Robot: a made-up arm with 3 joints. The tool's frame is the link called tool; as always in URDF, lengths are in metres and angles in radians. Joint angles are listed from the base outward.
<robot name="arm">
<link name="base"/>
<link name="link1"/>
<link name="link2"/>
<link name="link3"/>
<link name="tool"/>
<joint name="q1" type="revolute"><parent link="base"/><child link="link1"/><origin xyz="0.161 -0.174 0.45"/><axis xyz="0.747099 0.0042 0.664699"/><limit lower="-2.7" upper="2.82"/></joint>
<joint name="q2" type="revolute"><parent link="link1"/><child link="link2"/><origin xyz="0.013 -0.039 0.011"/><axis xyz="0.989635 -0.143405 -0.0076"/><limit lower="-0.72" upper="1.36"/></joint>
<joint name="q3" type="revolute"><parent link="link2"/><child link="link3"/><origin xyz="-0.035 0.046 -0.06"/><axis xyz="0 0 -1"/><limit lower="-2.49" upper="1.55"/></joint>
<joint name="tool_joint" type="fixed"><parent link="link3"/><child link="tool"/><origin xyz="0.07 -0.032 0.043" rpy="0 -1.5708 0"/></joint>
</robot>
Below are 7 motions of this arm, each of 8 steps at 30 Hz.
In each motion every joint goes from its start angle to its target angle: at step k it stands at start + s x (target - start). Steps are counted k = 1, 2, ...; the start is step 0. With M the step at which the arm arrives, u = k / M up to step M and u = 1 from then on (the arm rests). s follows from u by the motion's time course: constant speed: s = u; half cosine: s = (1 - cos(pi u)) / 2; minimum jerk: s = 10 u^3 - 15 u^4 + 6 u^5.
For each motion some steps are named. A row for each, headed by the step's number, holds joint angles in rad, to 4 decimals.
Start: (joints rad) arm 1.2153 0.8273 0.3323
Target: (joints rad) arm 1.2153 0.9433 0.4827
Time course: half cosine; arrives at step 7
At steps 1, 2, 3, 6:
1: 1.2153 0.8330 0.3397
2: 1.2153 0.8491 0.3606
3: 1.2153 0.8724 0.3908
6: 1.2153 0.9376 0.4753

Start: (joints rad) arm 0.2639 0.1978 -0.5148
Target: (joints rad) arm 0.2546 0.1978 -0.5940
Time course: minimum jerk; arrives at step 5
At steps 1, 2, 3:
1: 0.2634 0.1978 -0.5194
2: 0.2609 0.1978 -0.5399
3: 0.2576 0.1978 -0.5689

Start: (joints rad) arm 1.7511 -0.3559 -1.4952
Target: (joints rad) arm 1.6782 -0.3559 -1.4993
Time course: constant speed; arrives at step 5
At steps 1, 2, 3, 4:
1: 1.7365 -0.3559 -1.4960
2: 1.7219 -0.3559 -1.4968
3: 1.7074 -0.3559 -1.4977
4: 1.6928 -0.3559 -1.4985

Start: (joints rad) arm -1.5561 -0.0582 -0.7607
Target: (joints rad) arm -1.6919 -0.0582 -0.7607
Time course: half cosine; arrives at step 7
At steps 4, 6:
4: -1.6391 -0.0582 -0.7607
6: -1.6852 -0.0582 -0.7607

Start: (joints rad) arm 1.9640 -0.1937 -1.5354
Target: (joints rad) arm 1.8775 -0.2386 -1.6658
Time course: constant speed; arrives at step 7
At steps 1, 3, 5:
1: 1.9516 -0.2001 -1.5540
3: 1.9269 -0.2129 -1.5913
5: 1.9022 -0.2258 -1.6285

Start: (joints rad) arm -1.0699 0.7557 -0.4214
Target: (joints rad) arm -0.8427 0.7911 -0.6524
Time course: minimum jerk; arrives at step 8
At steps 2, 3, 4, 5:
2: -1.0464 0.7594 -0.4453
3: -1.0074 0.7654 -0.4850
4: -0.9563 0.7734 -0.5369
5: -0.9052 0.7814 -0.5888

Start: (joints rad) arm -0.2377 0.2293 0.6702
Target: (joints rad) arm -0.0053 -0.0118 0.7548
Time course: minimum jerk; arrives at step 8
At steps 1, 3, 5, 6, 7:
1: -0.2340 0.2254 0.6716
3: -0.1737 0.1629 0.6935
5: -0.0693 0.0546 0.7315
6: -0.0294 0.0132 0.7460
7: -0.0090 -0.0079 0.7534

